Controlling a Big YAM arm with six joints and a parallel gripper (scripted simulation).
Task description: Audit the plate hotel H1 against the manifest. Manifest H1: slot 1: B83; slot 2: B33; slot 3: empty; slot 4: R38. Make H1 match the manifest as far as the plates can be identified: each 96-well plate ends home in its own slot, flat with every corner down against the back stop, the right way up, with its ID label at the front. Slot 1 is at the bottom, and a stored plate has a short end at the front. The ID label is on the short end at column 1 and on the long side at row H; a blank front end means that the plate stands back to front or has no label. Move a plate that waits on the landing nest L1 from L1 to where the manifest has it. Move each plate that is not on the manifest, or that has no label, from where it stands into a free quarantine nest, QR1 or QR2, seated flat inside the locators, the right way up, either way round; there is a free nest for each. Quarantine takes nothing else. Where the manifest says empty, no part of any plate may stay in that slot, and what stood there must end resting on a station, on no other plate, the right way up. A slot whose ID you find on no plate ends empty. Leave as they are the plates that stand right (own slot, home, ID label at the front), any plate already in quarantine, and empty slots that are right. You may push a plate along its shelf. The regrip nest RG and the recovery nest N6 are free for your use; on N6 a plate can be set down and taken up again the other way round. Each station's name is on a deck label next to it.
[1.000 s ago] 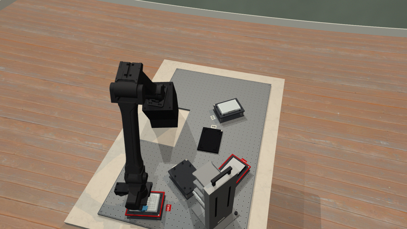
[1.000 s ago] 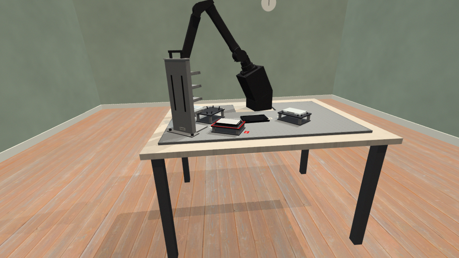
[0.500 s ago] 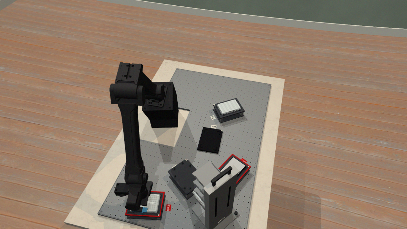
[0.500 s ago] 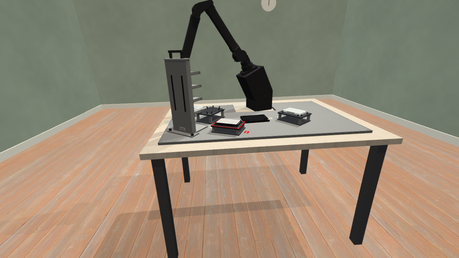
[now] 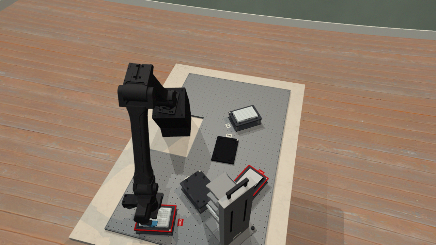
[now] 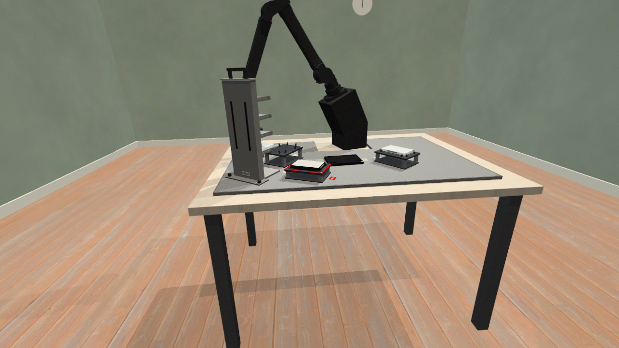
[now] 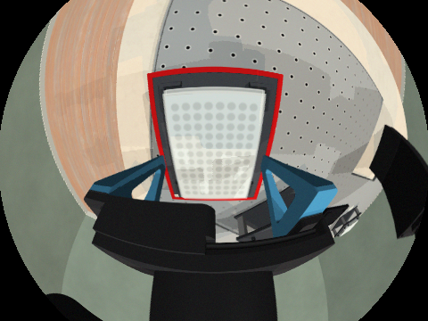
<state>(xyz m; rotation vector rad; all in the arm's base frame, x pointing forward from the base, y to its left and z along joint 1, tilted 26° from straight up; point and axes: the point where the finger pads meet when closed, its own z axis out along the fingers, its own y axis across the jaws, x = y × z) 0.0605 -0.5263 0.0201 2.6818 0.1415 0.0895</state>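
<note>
Now: the red-edged quarantine nest QR2 30 mm below my hand. The rest, counted from my hand: plate hotel H1: 350 mm ahead, 130 mm above, 10 mm to the right; H1 deck label: 320 mm ahead, 150 mm to the left, 70 mm below; regrip nest RG: 170 mm ahead, 160 mm to the left, 10 mm below.
</note>
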